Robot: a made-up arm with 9 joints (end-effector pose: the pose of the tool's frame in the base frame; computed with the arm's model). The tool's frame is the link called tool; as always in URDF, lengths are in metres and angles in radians.
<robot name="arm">
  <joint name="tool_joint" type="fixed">
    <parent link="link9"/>
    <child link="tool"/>
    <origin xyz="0.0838 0.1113 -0.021" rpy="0 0 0"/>
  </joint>
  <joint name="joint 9" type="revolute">
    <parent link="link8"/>
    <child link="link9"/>
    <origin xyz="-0.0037 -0.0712 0.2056" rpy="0 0 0"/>
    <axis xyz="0 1 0"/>
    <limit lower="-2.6" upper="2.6"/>
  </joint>
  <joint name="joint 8" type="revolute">
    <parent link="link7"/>
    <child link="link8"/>
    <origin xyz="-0.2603 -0.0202 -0.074" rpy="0 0 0"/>
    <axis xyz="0 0 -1"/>
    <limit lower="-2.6" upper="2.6"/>
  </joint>
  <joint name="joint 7" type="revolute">
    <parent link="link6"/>
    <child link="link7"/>
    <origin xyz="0.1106 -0.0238 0.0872" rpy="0 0 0"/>
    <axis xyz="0 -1 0"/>
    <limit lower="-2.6" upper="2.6"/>
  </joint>
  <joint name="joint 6" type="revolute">
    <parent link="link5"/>
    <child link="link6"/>
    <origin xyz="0.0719 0.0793 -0.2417" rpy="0 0 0"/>
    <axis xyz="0 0 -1"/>
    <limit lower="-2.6" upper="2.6"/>
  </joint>
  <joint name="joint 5" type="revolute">
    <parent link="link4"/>
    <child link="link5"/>
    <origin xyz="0.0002 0.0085 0.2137" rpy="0 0 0"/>
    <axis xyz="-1 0 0"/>
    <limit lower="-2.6" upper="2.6"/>
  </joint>
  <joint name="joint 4" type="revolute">
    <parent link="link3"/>
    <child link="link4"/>
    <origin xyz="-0.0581 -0.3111 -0.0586" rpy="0 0 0"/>
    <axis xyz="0 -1 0"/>
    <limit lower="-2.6" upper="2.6"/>
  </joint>
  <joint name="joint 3" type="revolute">
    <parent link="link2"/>
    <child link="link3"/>
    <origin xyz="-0.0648 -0.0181 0.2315" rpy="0 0 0"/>
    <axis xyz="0 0 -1"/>
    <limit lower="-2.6" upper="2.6"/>
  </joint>
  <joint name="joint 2" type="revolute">
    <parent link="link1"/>
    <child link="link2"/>
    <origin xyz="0.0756 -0.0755 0.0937" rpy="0 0 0"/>
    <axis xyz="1 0 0"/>
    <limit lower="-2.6" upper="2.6"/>
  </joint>
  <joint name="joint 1" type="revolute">
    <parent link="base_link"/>
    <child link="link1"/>
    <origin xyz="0 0 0.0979" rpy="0 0 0"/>
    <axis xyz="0 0 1"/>
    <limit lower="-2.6" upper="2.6"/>
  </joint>
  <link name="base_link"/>
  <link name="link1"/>
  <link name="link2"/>
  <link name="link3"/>
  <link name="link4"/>
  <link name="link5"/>
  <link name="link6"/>
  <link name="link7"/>
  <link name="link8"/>
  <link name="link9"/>
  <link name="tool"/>
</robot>
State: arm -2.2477 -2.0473 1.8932 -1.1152 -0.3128 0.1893 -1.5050 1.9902 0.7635
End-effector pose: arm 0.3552 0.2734 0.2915 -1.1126 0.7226 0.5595
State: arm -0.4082 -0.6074 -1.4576 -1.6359 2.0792 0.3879 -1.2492 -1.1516 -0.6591
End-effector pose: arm 0.1334 -0.2116 0.1262 2.0420 -1.8555 -1.2766
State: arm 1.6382 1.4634 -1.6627 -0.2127 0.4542 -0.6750 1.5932 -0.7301 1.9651
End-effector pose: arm -0.0667 0.4507 0.2352 1.1923 -1.7877 1.9541
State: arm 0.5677 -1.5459 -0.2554 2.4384 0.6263 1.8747 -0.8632 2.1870 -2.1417
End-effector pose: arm -0.0662 -0.2619 0.5194 -0.2126 -1.0333 -1.3508
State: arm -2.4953 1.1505 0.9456 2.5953 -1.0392 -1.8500 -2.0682 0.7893 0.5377
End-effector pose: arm 0.3664 -0.0018 0.2941 0.3026 -0.8787 1.6245
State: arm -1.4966 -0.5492 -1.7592 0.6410 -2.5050 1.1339 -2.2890 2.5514 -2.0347
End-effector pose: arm 0.1186 0.0391 0.5249 0.7416 -0.3663 1.3796
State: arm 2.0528 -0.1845 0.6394 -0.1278 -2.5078 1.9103 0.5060 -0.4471 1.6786
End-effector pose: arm 0.3269 0.0567 0.9795 -0.0296 -2.7176 -0.2524
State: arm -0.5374 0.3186 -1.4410 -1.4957 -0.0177 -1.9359 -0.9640 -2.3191 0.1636
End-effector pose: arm 0.3245 0.0016 0.3923 -0.7639 -0.4827 -0.5663
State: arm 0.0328 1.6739 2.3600 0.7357 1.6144 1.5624 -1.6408 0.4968 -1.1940
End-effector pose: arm 0.0854 -0.6541 0.5356 2.3726 -1.3176 1.1466
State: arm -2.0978 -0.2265 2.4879 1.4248 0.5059 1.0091 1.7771 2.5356 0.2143
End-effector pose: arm 0.4922 0.2060 0.2668 -2.1848 -0.3312 0.7868
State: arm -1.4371 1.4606 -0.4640 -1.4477 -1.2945 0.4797 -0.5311 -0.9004 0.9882
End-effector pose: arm -0.2693 -0.4337 0.0614 2.0007 0.0130 1.8300
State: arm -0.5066 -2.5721 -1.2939 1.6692 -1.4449 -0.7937 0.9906 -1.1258 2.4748
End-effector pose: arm -0.0050 0.1624 0.0872 -0.8895 1.0774 1.7964
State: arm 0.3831 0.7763 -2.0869 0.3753 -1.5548 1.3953 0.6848 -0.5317 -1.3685
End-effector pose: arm 0.4554 -0.4903 0.5747 1.9946 -0.1499 0.7025
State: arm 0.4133 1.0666 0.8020 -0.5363 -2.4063 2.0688 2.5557 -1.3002 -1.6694
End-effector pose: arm 0.4443 -0.5197 0.4657 0.7330 -0.2734 -0.4818
